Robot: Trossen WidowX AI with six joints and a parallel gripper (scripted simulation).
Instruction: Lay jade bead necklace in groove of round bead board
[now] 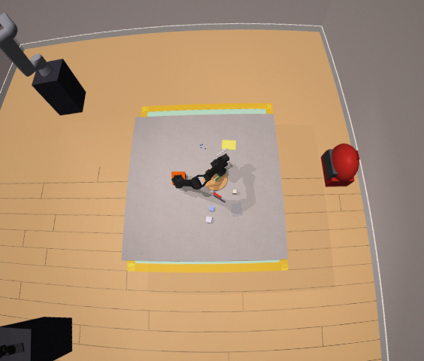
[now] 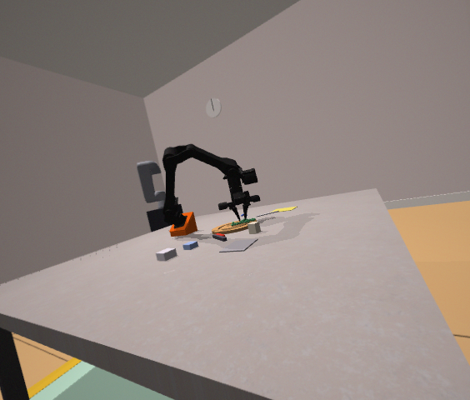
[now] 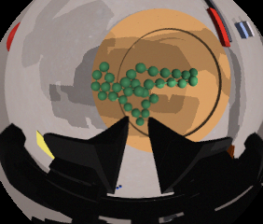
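Now: gripper tip 6 cm to the left of the round wooden bead board, 2 cm past it and 1 cm above it. Also, from my gripper tip: beige cube 19 cm to the right, 13 cm ahead; then red-handled tool 21 cm to the right, 1 cm below; then yellow sheet 25 cm to the left, 13 cm ahead, 1 cm below.
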